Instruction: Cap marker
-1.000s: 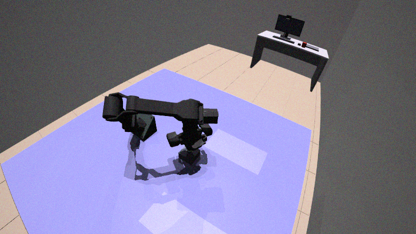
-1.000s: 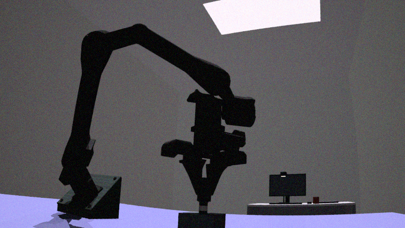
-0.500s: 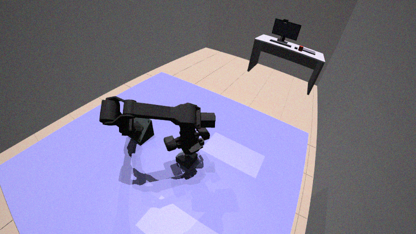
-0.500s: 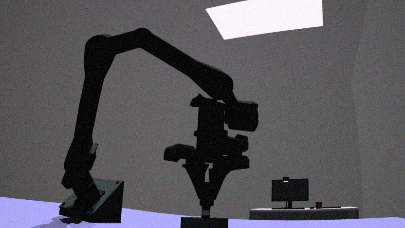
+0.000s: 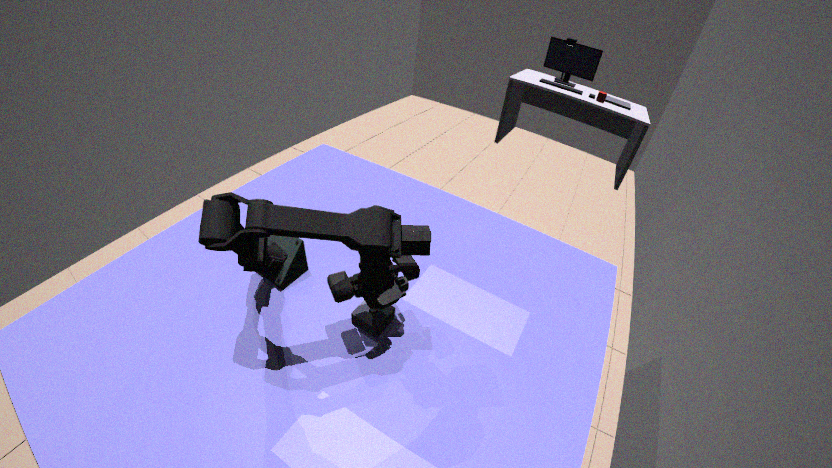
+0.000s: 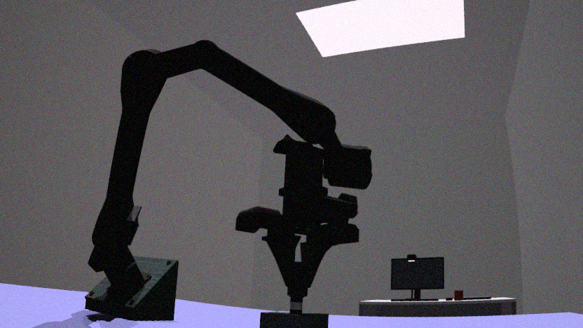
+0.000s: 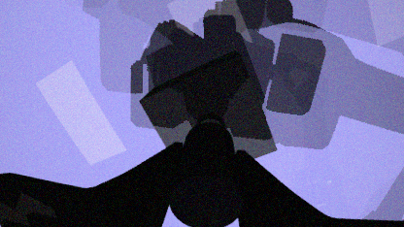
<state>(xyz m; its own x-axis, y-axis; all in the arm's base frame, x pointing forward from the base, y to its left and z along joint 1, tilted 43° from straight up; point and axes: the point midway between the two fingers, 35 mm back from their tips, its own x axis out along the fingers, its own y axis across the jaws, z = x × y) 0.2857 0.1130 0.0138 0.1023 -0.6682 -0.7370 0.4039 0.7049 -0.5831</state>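
My gripper tip is now 10 mm below the black cap. Round my gripper tip: grey holder block (60 mm below).
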